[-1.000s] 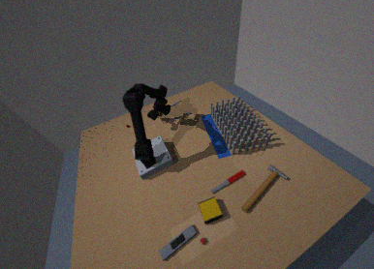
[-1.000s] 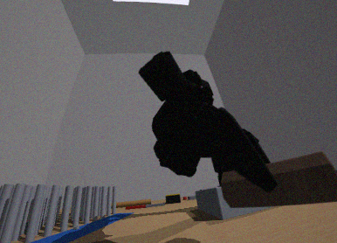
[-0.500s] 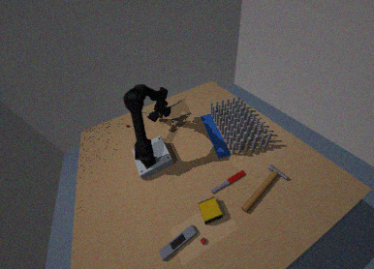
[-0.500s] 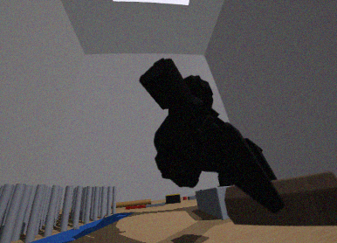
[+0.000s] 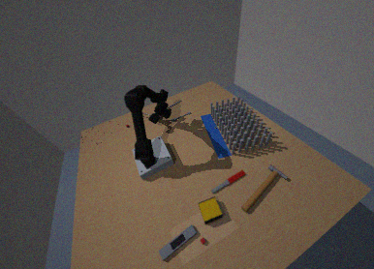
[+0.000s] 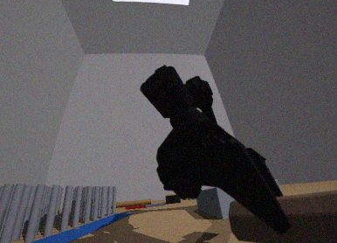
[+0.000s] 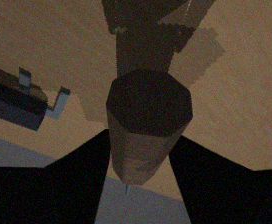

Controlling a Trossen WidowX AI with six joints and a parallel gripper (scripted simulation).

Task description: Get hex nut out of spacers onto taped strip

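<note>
Right now my gripper tip is 9 cm to the right of the hook tool and 5 cm past it. From my gripper tip the other things lie so: yellow block 74 cm to the right, 10 cm behind, 2 cm below; red-and-grey screwdriver 69 cm to the right, 6 cm ahead, 4 cm below; blue taped strip 38 cm to the right, 24 cm ahead, 4 cm below.
</note>
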